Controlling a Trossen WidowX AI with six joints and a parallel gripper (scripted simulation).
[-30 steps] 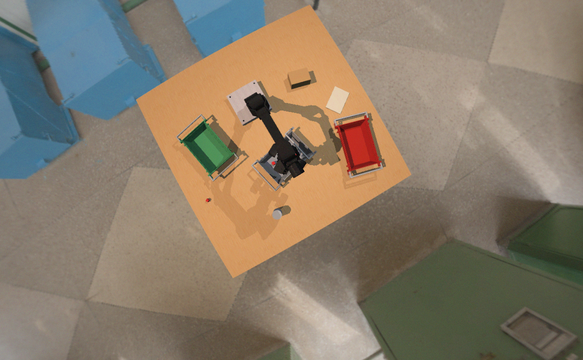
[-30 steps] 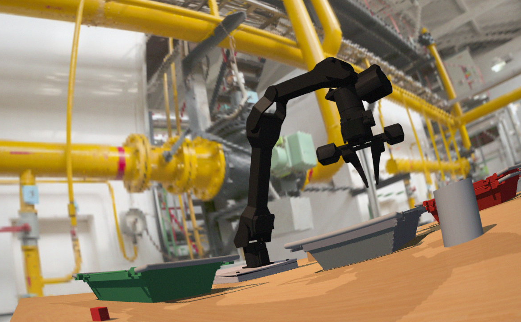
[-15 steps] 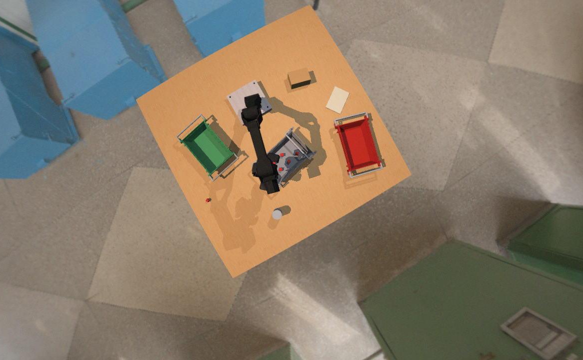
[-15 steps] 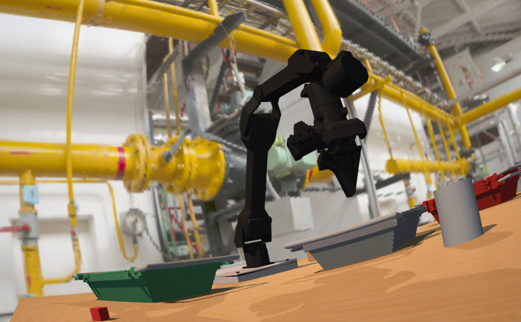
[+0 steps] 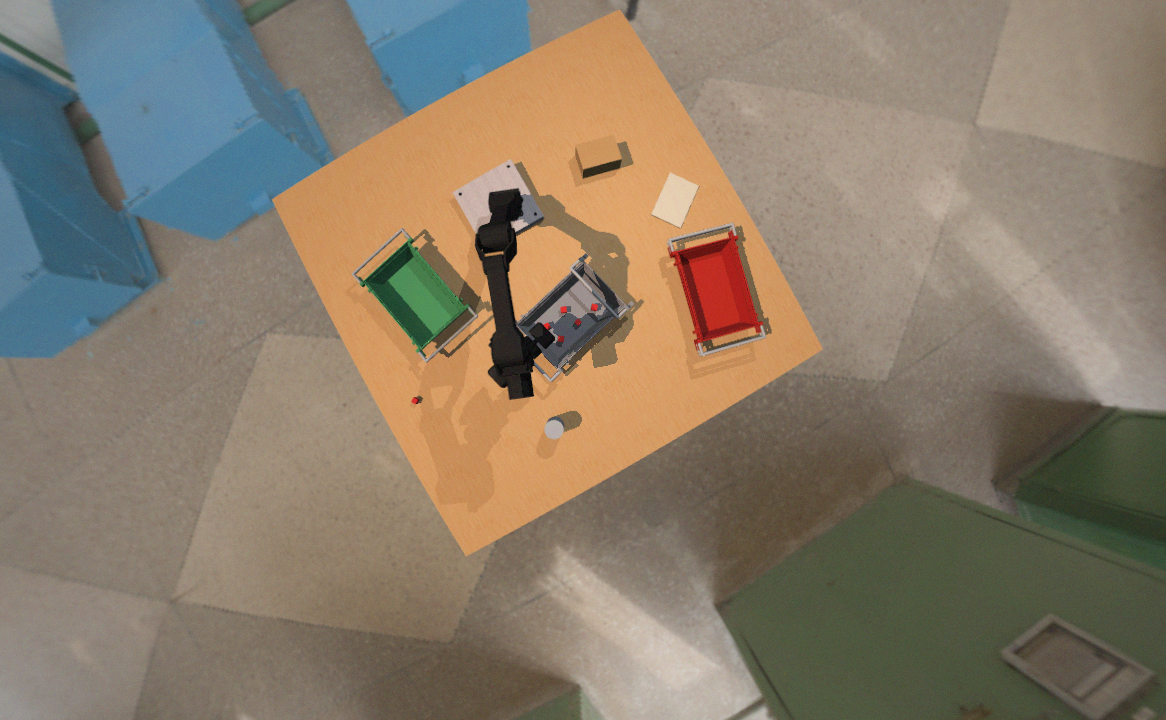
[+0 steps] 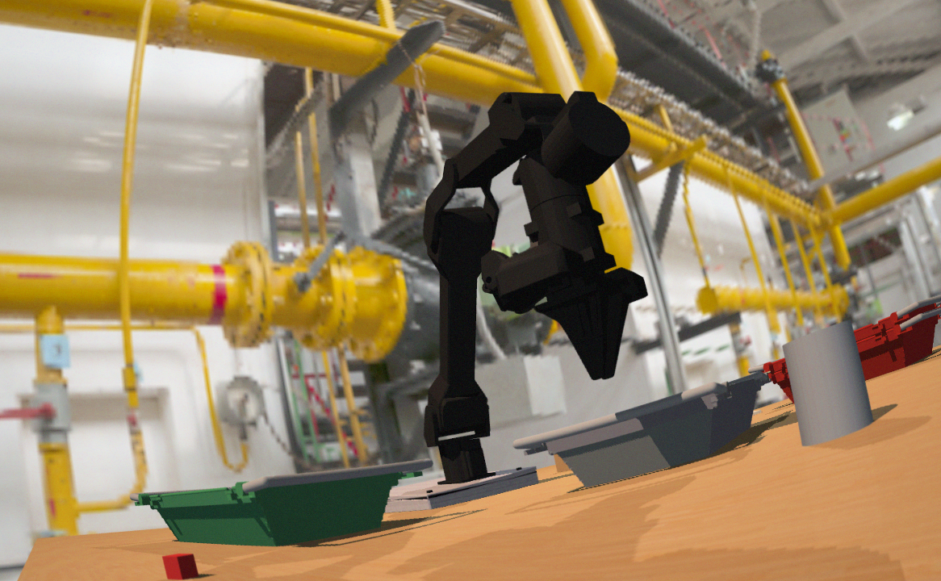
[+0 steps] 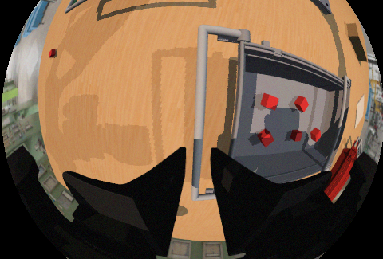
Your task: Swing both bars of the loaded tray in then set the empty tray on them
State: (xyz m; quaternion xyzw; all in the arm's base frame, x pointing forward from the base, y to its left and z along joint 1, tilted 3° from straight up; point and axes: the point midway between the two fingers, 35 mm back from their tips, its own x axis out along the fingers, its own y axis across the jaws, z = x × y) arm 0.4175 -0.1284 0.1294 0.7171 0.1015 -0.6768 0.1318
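The green tray is 30 cm behind my gripper tip, 23 cm to the right of it and 5 cm below it. From my gripper tip the other things lie so: cardboard box (46 cm behind, 44 cm to the left, 7 cm below); then red block (37 cm to the right, 9 cm below, 2 cm behind); then grey cylinder (22 cm ahead, 6 cm below, 2 cm to the right).
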